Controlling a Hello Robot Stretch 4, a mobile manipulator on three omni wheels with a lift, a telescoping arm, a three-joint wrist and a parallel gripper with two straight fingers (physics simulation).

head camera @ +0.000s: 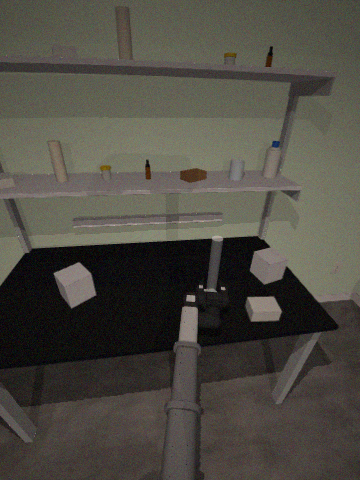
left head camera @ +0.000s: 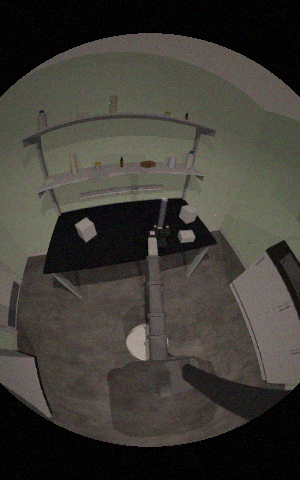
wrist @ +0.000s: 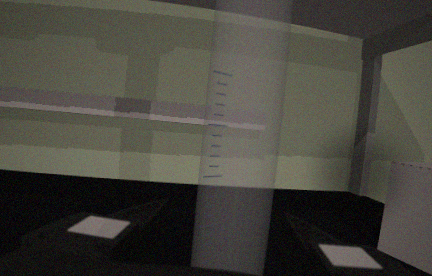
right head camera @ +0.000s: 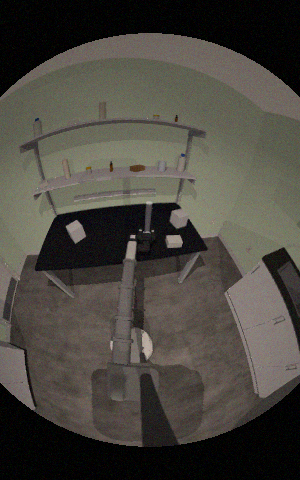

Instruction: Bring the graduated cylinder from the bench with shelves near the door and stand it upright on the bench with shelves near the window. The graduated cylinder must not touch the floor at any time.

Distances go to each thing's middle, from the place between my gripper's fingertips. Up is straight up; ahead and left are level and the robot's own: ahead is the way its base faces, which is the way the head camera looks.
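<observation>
Graduated cylinder [wrist: 248,65] visible; my gripper is 6 cm below it.
</observation>
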